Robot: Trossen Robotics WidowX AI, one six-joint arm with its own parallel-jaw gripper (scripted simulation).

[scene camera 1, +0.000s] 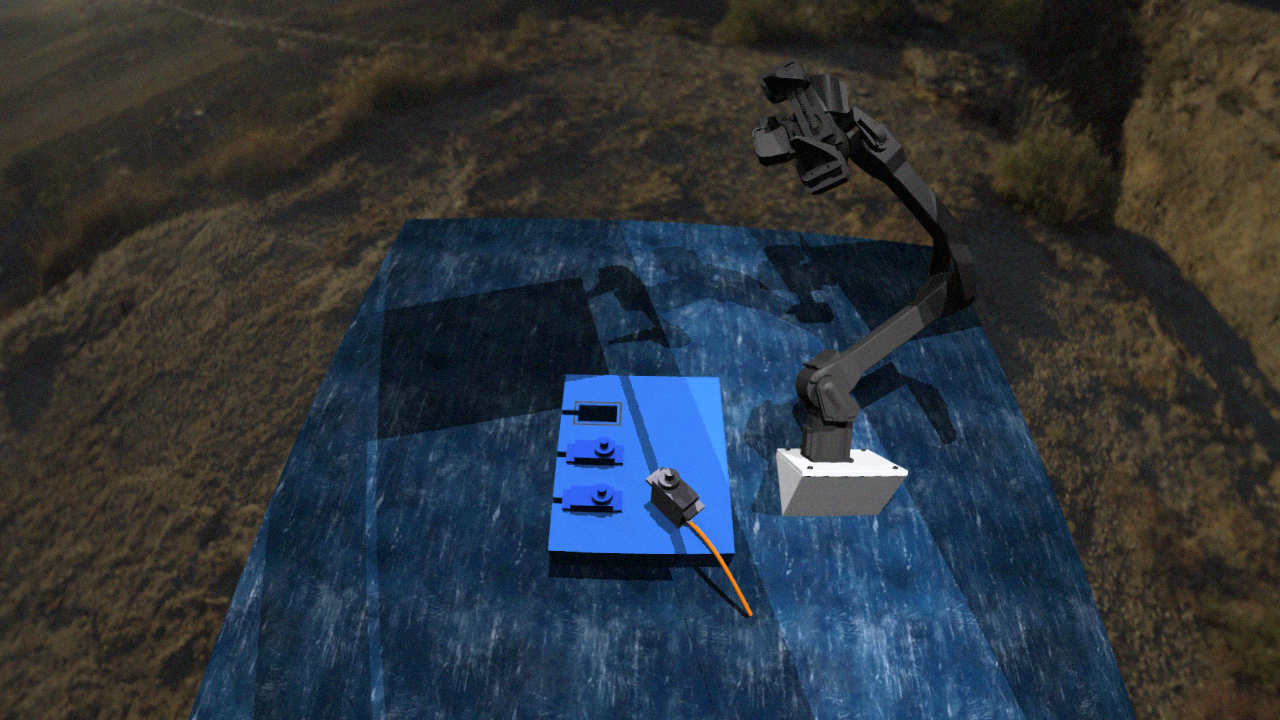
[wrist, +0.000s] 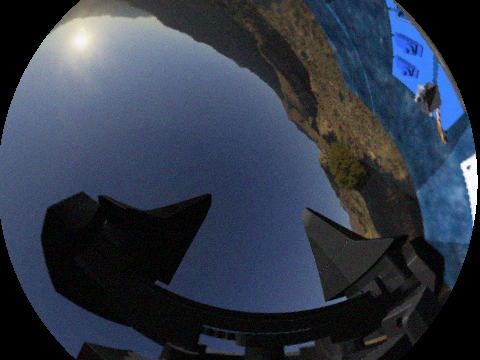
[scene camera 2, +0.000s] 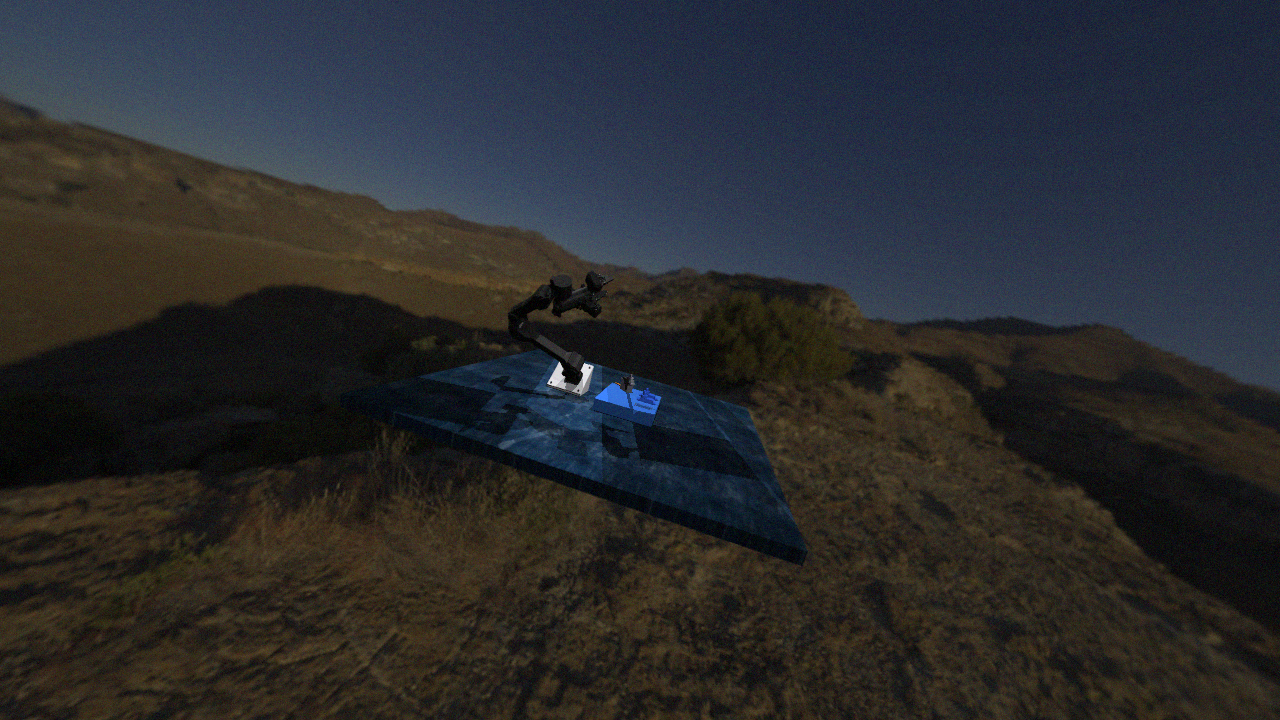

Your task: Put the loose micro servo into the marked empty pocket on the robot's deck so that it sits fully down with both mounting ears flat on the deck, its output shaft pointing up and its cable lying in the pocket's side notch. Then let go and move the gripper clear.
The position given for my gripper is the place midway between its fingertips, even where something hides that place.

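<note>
Open, and holding nothing: that is my gripper (scene camera 1: 779, 106), which I can also see in the wrist view (wrist: 258, 206) and in scene camera 2 (scene camera 2: 610, 285). I see a blue deck (scene camera 1: 677, 422) as well, and the deck is visible in scene camera 2 (scene camera 2: 614, 401) too. There is also a grey micro servo (scene camera 1: 673, 497).
</note>
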